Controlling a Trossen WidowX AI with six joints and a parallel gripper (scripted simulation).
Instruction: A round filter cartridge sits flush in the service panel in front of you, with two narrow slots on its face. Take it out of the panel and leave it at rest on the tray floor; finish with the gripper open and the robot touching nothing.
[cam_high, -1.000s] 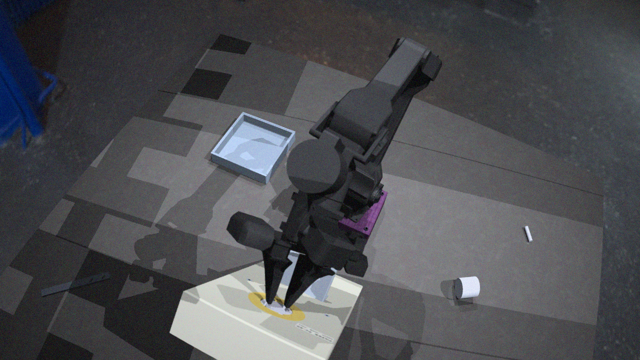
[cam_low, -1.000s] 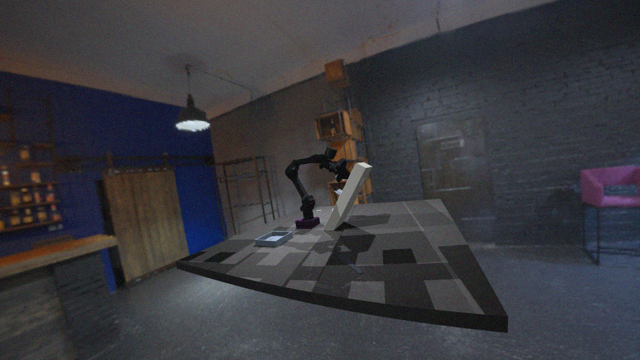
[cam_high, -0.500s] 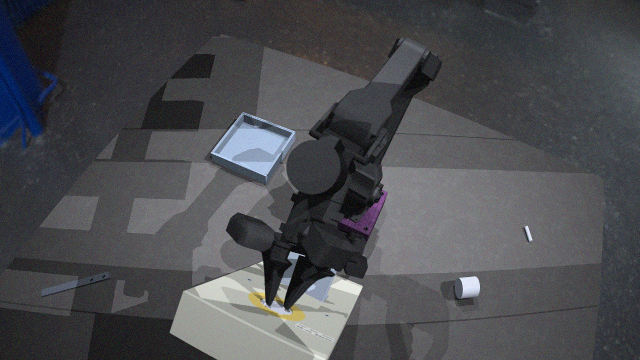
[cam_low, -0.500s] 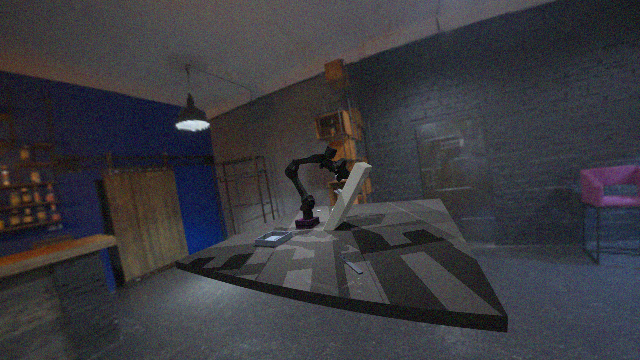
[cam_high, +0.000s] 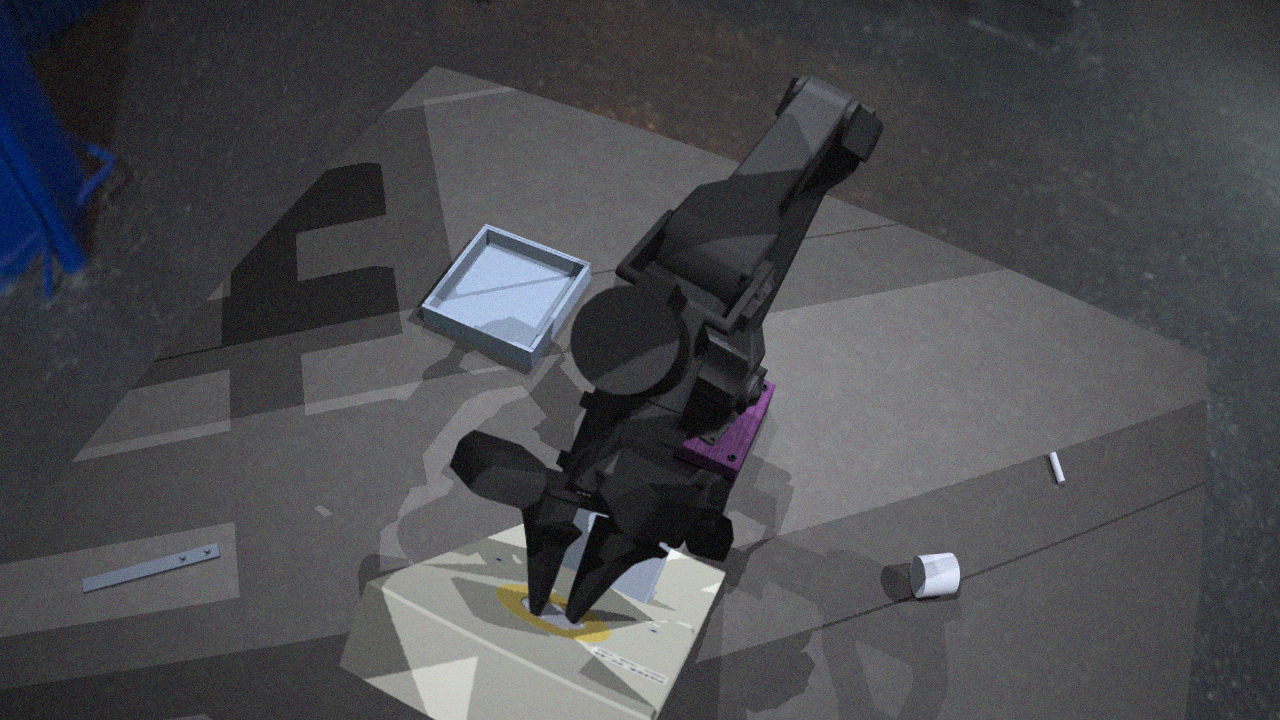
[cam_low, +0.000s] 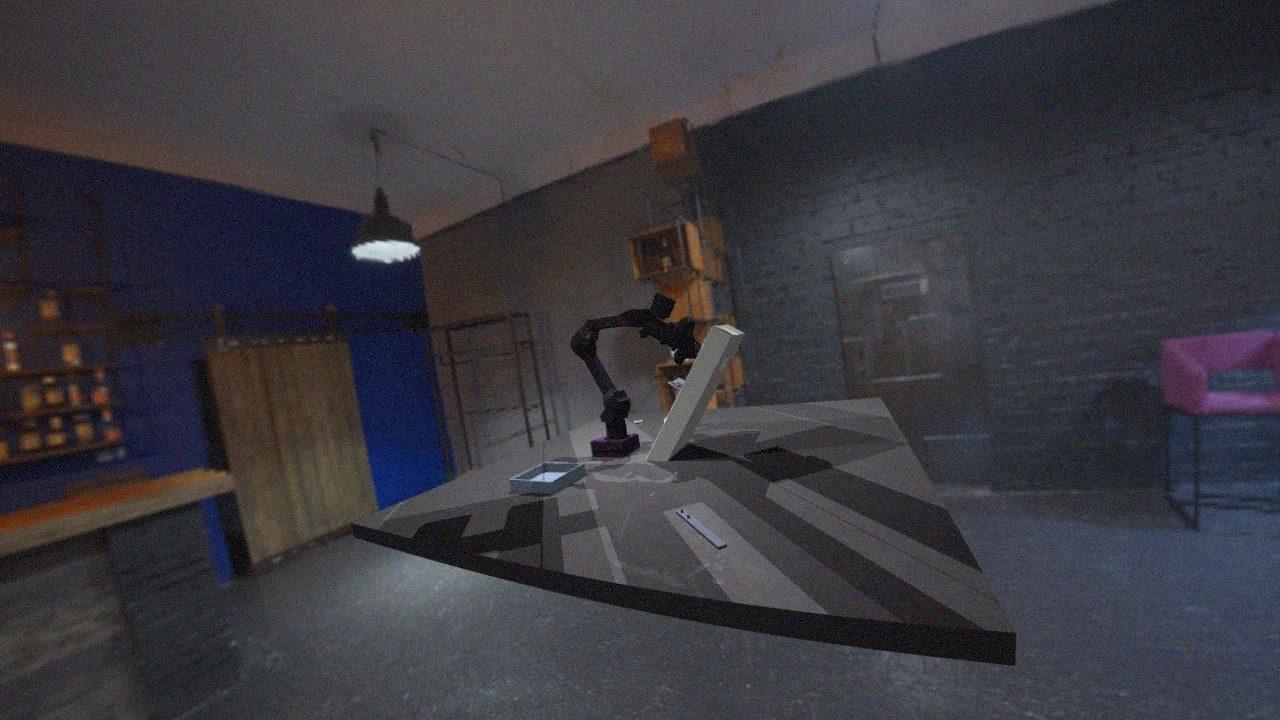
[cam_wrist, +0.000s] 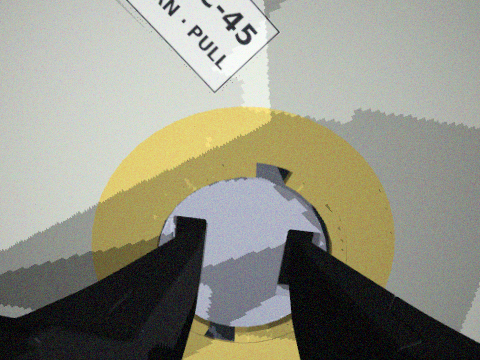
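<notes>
My gripper tip is now 1 cm short of the round filter cartridge and 1 cm above it. Also, from my gripper tip: small white stick: 57 cm behind, 31 cm to the left, 28 cm below; light blue tray: 35 cm behind, 36 cm to the right, 28 cm below.
</notes>
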